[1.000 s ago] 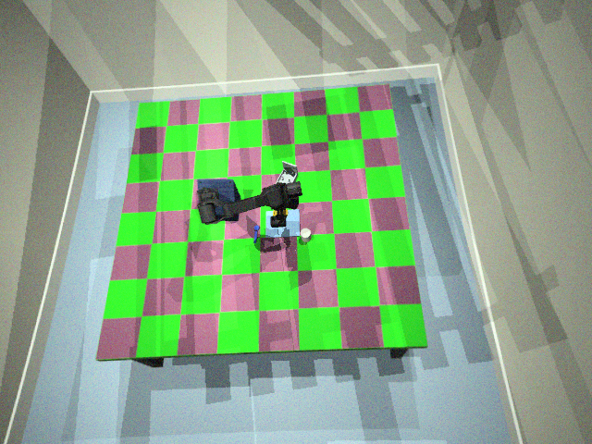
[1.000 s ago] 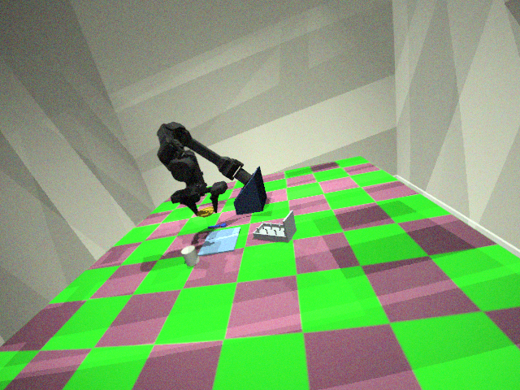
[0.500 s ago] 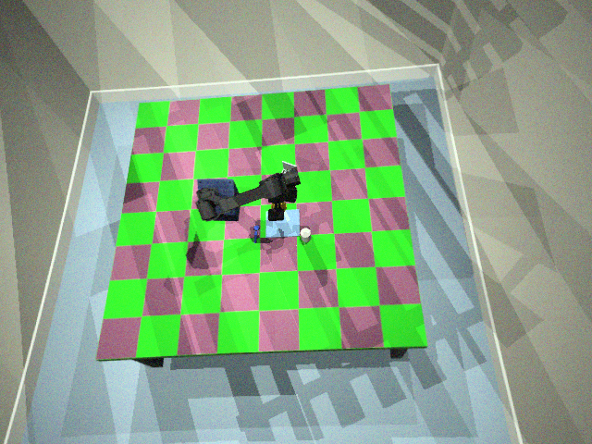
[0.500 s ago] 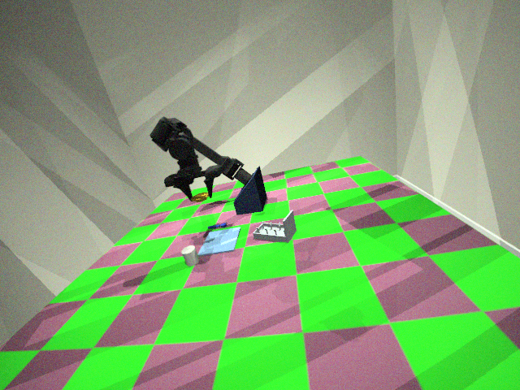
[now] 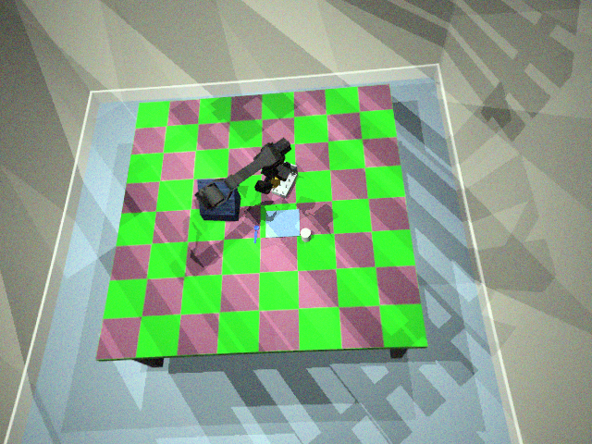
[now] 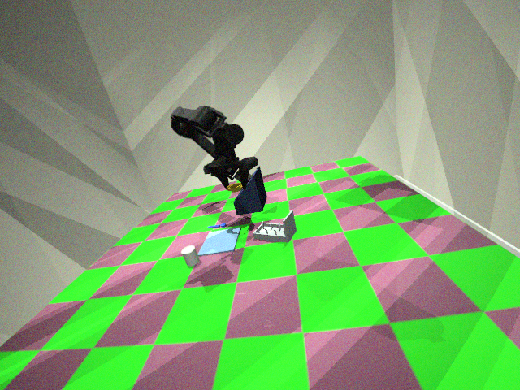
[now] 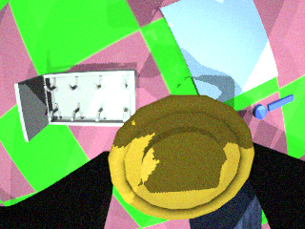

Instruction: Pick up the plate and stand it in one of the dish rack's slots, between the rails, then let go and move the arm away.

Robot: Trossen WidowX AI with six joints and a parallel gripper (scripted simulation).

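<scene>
Now: gripper tip 20 mm short of the grey dish rack, 100 mm to the right of it and 160 mm above it. Also, from my gripper tip: light blue mat 30 mm ahead, 100 mm to the right, 180 mm below; then yellow plate 10 mm above; then blue spoon 90 mm behind, 150 mm to the right, 180 mm below.
</scene>
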